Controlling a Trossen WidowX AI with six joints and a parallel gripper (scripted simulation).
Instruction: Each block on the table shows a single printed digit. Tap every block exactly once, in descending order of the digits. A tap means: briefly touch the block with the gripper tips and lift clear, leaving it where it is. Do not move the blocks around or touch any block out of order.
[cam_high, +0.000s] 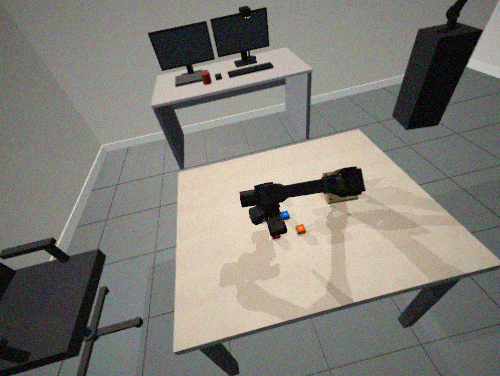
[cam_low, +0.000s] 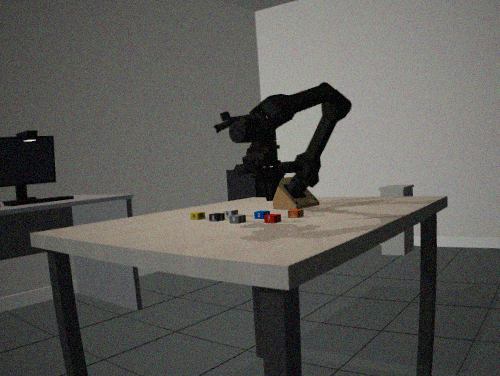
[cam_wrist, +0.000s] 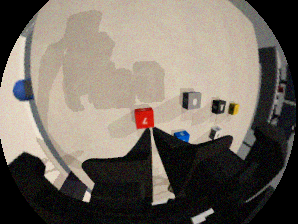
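My gripper tip is now 50 mm above the red block. Round my gripper tip: grey block 90 mm to the right, 50 mm below, 40 mm ahead; orange block 110 mm behind, 50 mm below; blue block 90 mm to the right, 50 mm below, 50 mm behind.
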